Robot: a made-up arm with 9 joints. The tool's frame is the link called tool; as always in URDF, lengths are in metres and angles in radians. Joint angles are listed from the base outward.
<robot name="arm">
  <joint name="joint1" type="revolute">
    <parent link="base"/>
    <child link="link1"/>
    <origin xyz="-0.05 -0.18 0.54"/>
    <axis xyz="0 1 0"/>
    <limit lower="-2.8" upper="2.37"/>
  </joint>
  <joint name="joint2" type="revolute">
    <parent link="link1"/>
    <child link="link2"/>
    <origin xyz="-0.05 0 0.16"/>
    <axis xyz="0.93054 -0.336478 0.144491"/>
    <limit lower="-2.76" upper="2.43"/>
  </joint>
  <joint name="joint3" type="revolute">
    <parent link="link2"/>
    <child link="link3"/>
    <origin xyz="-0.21 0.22 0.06"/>
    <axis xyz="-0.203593 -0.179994 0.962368"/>
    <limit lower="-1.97" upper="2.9"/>
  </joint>
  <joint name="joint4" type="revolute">
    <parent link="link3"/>
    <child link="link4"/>
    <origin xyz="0 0.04 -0.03"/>
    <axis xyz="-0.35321 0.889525 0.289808"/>
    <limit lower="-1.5" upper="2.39"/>
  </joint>
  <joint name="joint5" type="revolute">
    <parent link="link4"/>
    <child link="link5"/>
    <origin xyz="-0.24 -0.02 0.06"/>
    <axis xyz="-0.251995 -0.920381 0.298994"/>
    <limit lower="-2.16" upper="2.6"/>
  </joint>
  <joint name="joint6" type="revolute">
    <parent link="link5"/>
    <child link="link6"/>
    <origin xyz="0 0.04 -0.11"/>
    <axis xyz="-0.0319 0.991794 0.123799"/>
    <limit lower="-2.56" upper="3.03"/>
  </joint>
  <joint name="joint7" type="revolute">
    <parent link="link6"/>
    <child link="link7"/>
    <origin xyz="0.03 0 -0.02"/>
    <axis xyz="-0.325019 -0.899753 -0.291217"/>
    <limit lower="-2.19" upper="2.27"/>
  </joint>
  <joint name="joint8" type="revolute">
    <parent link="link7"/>
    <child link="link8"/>
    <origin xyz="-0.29 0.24 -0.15"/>
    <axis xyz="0 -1 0"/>
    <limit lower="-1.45" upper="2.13"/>
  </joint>
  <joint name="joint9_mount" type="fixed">
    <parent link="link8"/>
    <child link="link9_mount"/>
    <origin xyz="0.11 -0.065 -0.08"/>
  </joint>
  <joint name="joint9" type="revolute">
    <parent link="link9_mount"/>
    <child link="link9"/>
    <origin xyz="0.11 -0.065 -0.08"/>
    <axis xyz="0 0 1"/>
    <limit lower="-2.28" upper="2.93"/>
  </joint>
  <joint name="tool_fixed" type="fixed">
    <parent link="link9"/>
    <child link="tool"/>
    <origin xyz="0.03 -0.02 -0.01" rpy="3.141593 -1.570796 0"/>
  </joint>
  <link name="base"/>
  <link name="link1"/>
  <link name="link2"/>
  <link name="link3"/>
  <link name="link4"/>
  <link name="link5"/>
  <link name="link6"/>
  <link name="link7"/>
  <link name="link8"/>
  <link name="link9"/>
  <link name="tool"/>
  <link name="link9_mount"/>
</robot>
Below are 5 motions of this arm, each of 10 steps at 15 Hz.
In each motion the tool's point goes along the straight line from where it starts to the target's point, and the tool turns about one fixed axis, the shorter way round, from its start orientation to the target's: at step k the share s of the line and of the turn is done. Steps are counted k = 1, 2, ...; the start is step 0. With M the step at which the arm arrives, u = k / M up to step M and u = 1 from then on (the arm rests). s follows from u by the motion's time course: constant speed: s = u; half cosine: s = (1 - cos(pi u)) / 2; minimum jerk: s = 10 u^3 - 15 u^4 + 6 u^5.
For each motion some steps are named. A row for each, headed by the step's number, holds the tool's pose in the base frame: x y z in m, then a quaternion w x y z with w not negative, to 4 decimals.
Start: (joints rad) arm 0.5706 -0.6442 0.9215 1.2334 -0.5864 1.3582 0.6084 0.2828 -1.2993
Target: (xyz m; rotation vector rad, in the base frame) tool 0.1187 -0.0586 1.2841 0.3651 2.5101 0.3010
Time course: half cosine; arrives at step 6
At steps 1, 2, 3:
1: -0.1161 0.1635 1.3203 0.5147 0.1988 0.8299 -0.0828
2: -0.0700 0.1199 1.3132 0.4741 0.1881 0.8590 -0.0444
3: -0.0071 0.0604 1.3035 0.4155 0.1723 0.8931 0.0082

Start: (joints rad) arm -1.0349 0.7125 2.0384 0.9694 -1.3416 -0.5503 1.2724 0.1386 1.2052
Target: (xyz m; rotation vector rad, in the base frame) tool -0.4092 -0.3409 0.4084 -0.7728 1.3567 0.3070
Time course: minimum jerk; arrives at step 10
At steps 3, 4, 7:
3: -0.3040 -0.2871 0.5986 0.6016 -0.3449 0.6854 0.2219
4: -0.3234 -0.2970 0.5635 0.6208 -0.3458 0.6725 0.2068
7: -0.3887 -0.3304 0.4455 0.6819 -0.3471 0.6250 0.1545

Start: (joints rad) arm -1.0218 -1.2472 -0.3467 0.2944 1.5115 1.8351 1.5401 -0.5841 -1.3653
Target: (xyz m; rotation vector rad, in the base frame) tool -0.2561 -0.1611 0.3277 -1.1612 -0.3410 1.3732
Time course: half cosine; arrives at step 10
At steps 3, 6, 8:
3: -0.3606 -0.2825 0.3691 0.7706 -0.3892 -0.0573 0.5014
6: -0.3016 -0.2139 0.3457 0.6844 -0.4565 -0.1091 0.5579
8: -0.2687 -0.1757 0.3327 0.6310 -0.4906 -0.1371 0.5851

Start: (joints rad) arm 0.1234 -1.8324 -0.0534 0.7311 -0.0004 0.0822 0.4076 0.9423 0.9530
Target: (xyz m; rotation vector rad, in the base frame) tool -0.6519 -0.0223 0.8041 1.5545 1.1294 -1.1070
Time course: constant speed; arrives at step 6
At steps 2, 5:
2: -0.5943 0.0256 0.6026 0.1879 0.6713 0.6732 -0.2465
5: -0.6375 -0.0103 0.7537 0.3864 0.6482 0.5185 -0.4022

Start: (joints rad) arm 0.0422 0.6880 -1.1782 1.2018 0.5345 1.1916 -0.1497 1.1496 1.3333
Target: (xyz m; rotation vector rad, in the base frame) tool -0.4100 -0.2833 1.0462 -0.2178 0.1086 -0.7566
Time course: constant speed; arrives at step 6
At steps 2, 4, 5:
2: -0.3888 -0.1013 1.0848 0.8640 -0.3129 0.0503 -0.3912
4: -0.3994 -0.1923 1.0655 0.8983 -0.2107 0.0519 -0.3820
5: -0.4047 -0.2378 1.0558 0.9115 -0.1586 0.0525 -0.3758

